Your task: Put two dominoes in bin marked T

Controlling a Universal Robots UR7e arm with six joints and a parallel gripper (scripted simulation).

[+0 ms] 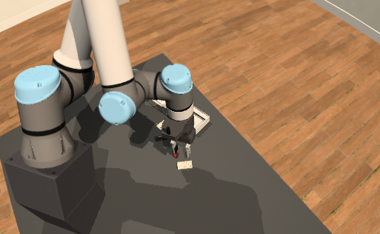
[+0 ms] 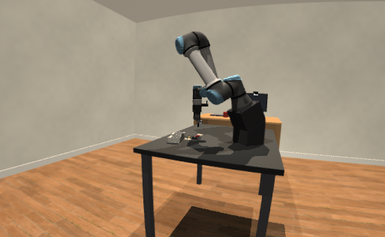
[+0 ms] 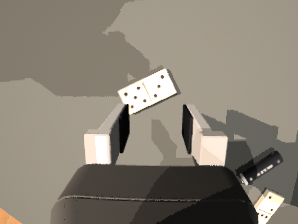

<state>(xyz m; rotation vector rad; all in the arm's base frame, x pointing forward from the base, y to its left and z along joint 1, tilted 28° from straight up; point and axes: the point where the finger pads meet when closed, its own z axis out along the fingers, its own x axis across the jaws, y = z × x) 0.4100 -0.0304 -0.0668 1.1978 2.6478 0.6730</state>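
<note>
Right now my hand is 1 cm past the red cylinder, 5 cm to the right of it and 8 cm above it. Also, from my hand: black cylinder 3 cm behind, 13 cm to the left, 8 cm below; then yellow nut 3 cm ahead, 12 cm to the left, 8 cm below.
</note>
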